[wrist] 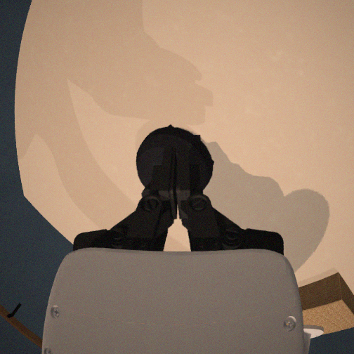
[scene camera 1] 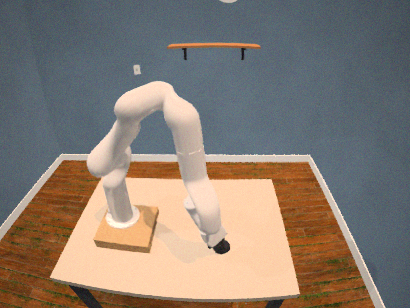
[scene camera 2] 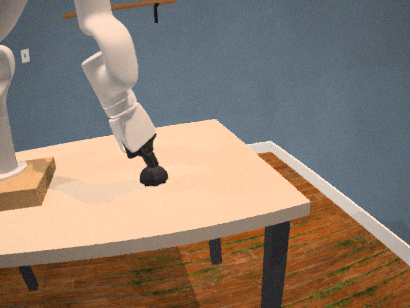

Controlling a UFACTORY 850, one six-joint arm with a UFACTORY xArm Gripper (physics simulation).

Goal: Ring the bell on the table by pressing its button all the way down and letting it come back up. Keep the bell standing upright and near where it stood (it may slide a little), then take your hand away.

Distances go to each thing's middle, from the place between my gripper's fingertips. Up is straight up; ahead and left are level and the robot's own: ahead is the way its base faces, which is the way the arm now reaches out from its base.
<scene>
The black domed bell [wrist: 150,151] lies 40 mm to the left of my hand and 30 mm below it.
</scene>
